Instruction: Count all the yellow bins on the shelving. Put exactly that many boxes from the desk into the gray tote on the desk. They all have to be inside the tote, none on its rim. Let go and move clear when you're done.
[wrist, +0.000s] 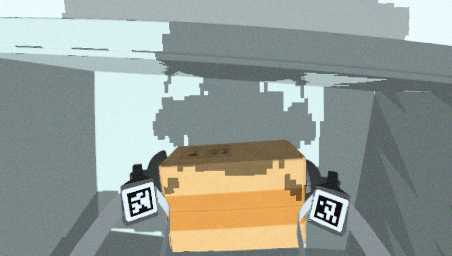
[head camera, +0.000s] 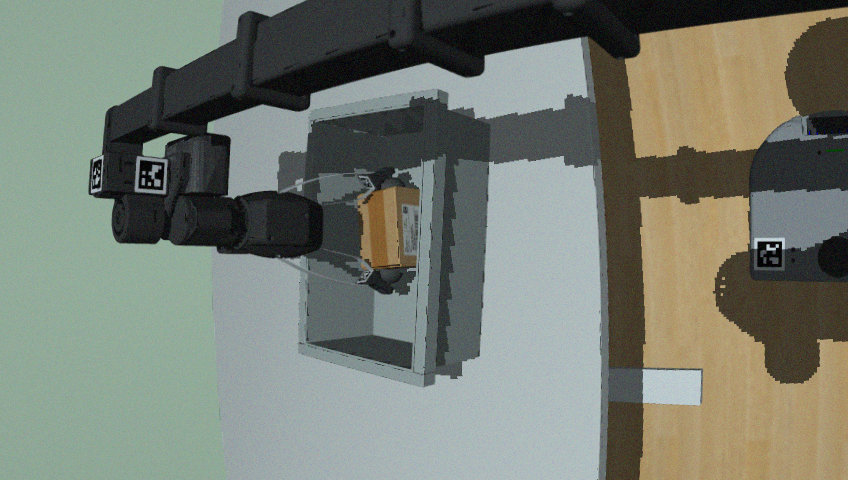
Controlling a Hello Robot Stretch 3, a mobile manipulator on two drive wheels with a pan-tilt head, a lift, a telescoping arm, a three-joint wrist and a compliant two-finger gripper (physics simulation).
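Places are measured from the robot's base along level axes (x back, y right, z up), in metres.
Pixels of known places: gripper, fingertip midpoint: [wrist: 233,172] [head camera: 398,231]; robot's base at its link origin: [head camera: 834,255].
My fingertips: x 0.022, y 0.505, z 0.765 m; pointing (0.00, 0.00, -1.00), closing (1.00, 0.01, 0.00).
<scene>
Ahead of a thing's pixels: the offset from my fingertips to its top centre. Level surfaces: height alone.
The gray tote @(dx -0.007, dy -0.010, dz +0.076 m) [head camera: 428,267] [wrist: 100,37] stands on the desk @(dz -0.044 m) [head camera: 535,267]. My gripper [head camera: 385,228] [wrist: 233,172] is shut on a brown cardboard box @(dx +0.001, dy -0.007, dz +0.045 m) [head camera: 380,243] [wrist: 235,215], with one finger against each side. The box is within the tote's opening in the head camera view, close to the long wall on the robot's side. That wall's rim hides the box's right edge, so the box is at least partly below the rim. Whether it touches the tote floor I cannot tell. The wrist hides part of the tote's inside. The yellow bins and shelving do not show.
My telescoping arm [head camera: 333,53] crosses above the desk and past the tote's upper end. The desk's front edge [head camera: 601,267] runs down the right, with wooden floor @(dz -0.764 m) [head camera: 684,285] beyond it. A pale flat bar [head camera: 672,386] sticks out there. My base [head camera: 791,208] is at the far right.
</scene>
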